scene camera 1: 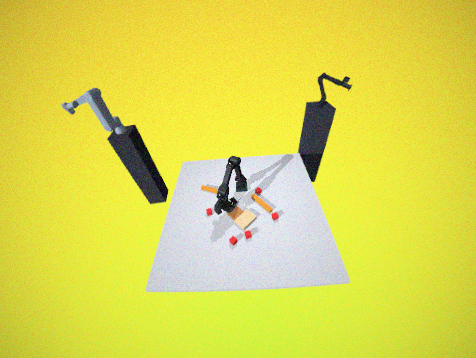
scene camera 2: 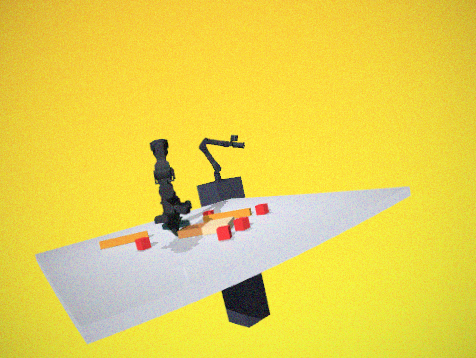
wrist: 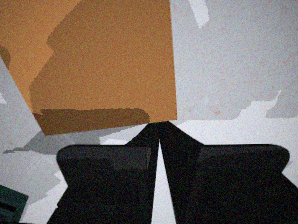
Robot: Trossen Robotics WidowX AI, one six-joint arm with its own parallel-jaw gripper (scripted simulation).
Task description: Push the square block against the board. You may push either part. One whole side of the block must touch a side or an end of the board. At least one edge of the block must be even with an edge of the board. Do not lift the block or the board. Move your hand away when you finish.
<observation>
I see my gripper and a brown square block.
My gripper shows as well in the wrist view.
</observation>
